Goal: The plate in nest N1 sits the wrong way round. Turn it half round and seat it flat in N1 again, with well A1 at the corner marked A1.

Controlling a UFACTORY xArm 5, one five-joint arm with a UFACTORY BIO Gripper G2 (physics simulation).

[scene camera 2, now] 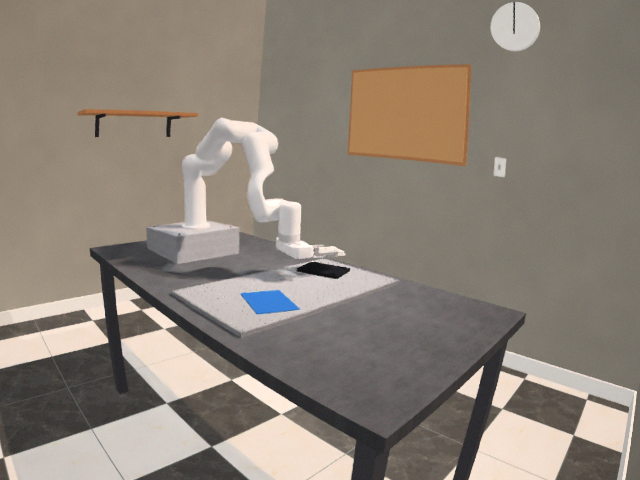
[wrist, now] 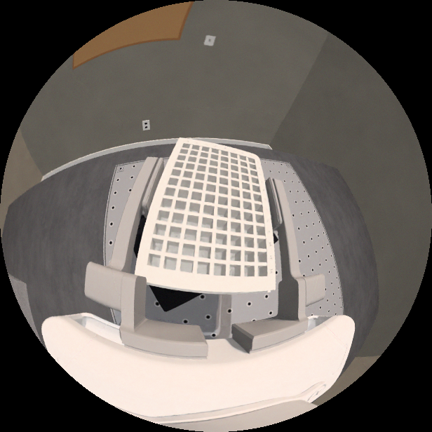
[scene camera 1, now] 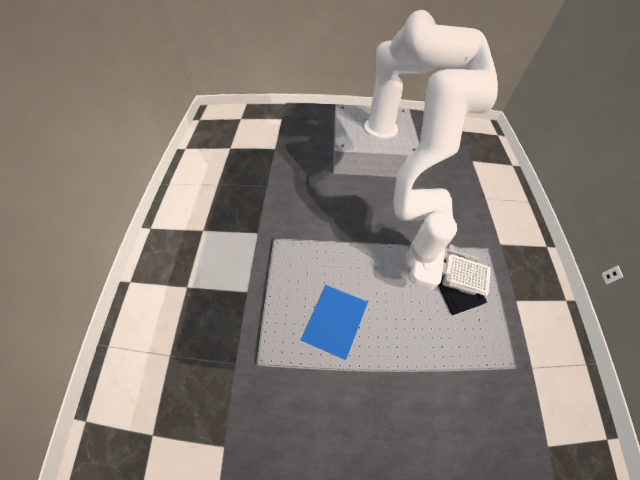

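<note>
The white well plate (scene camera 1: pixel 469 275) (scene camera 2: pixel 332 252) (wrist: pixel 210 215) is level and held in the air, its grid of wells facing up. My gripper (scene camera 1: pixel 463 273) (scene camera 2: pixel 328 251) (wrist: pixel 213 192) is shut on it, one finger along each long side. The black nest N1 (scene camera 1: pixel 461 302) (scene camera 2: pixel 323 270) (wrist: pixel 172 298) lies below and partly under the plate, on the perforated board. In the first scene view the plate is turned at an angle to the nest and covers its far part. The marks along the plate's right edge in the wrist view are too small to read, and the nest's A1 mark does not show.
The light grey perforated board (scene camera 1: pixel 413 341) (scene camera 2: pixel 206 299) (wrist: pixel 312 225) lies on the dark table (scene camera 1: pixel 382 423) (scene camera 2: pixel 392 351). A flat blue rectangle (scene camera 1: pixel 334 321) (scene camera 2: pixel 269 301) lies on the board, left of the nest in the first scene view. The arm's grey base block (scene camera 1: pixel 374 162) (scene camera 2: pixel 206 245) stands at the back.
</note>
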